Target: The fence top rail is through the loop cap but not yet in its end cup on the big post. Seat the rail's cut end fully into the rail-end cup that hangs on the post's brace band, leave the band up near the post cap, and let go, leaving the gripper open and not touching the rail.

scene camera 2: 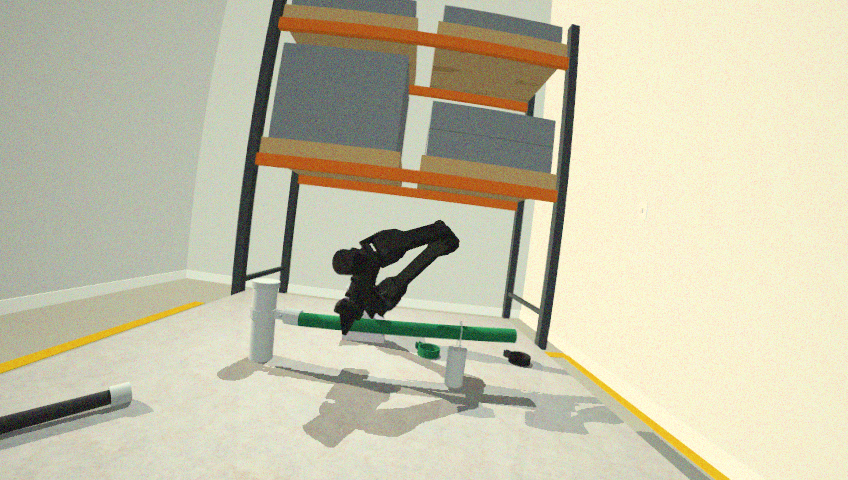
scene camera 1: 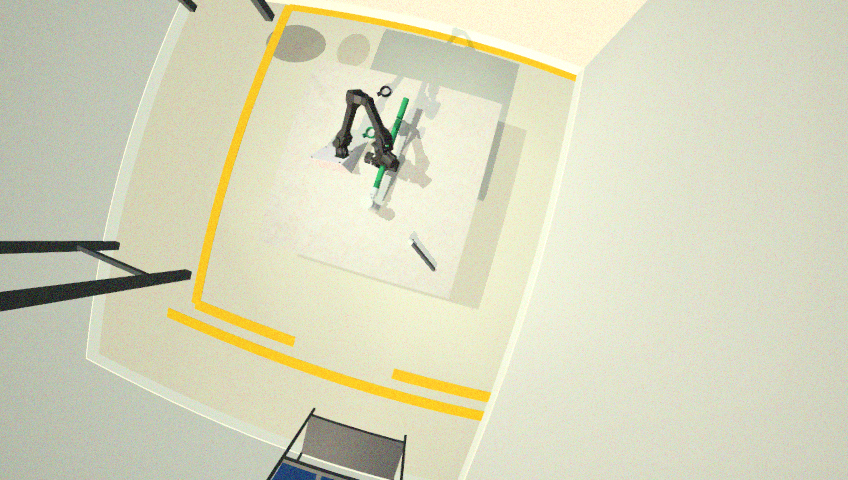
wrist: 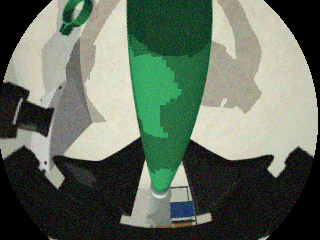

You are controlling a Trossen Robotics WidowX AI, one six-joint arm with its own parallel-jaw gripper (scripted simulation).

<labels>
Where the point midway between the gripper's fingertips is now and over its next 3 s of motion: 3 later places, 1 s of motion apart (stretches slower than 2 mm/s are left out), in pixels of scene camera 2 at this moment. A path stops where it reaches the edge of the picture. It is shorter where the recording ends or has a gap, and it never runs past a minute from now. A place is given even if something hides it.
My gripper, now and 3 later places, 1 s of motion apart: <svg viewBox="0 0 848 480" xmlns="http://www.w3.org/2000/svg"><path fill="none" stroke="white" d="M345 332L345 331L342 330L334 329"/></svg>
</labels>
